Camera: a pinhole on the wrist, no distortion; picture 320 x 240 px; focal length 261.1 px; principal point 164.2 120.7 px. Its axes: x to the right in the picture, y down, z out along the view. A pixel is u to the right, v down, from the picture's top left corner.
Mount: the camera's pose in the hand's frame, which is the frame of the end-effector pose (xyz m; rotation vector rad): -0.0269 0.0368 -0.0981 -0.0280 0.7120 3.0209
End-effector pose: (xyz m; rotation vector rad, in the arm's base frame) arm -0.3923 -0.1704 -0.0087 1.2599 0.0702 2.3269
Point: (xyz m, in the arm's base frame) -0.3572 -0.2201 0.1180
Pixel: 43 206
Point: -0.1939 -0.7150 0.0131
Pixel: 316 40
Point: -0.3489 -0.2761 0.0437
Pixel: 158 168
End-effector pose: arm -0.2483 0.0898 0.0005 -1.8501 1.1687 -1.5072
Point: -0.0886 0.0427 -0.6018
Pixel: 282 41
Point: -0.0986 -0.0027 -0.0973
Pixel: 104 203
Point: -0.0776 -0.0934 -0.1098
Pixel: 58 164
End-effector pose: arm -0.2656 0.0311 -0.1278 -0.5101 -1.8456 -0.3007
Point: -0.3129 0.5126 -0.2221
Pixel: 142 40
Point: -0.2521 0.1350 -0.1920
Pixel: 188 141
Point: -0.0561 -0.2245 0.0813
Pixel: behind the camera
